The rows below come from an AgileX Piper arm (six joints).
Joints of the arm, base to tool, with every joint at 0 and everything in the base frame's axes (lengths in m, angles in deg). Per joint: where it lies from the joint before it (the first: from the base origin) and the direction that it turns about. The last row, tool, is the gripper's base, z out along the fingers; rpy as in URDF.
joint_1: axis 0 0 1 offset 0 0 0.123
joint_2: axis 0 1 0 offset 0 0 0
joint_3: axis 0 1 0 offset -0.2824 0 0.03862
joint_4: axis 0.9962 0 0.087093 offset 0.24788 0 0.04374
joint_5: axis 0 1 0 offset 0 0 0
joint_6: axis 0.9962 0 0.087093 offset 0.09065 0 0.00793
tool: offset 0 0 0 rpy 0 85.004 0
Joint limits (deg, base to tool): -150..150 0..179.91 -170..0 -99.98..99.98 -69.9..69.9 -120..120
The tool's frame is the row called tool.
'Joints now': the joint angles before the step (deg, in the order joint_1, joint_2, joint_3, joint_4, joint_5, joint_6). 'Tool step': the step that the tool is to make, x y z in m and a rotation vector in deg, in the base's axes. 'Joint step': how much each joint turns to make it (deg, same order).
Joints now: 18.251 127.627 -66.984 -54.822 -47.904 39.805
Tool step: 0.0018 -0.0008 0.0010 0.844 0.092 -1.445
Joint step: -0.005 -0.001 0.001 1.854 -0.002 -0.294
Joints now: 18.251 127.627 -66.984 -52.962 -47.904 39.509
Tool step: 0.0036 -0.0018 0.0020 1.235 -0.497 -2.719
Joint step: -0.002 -0.008 0.009 3.815 -0.001 -1.489
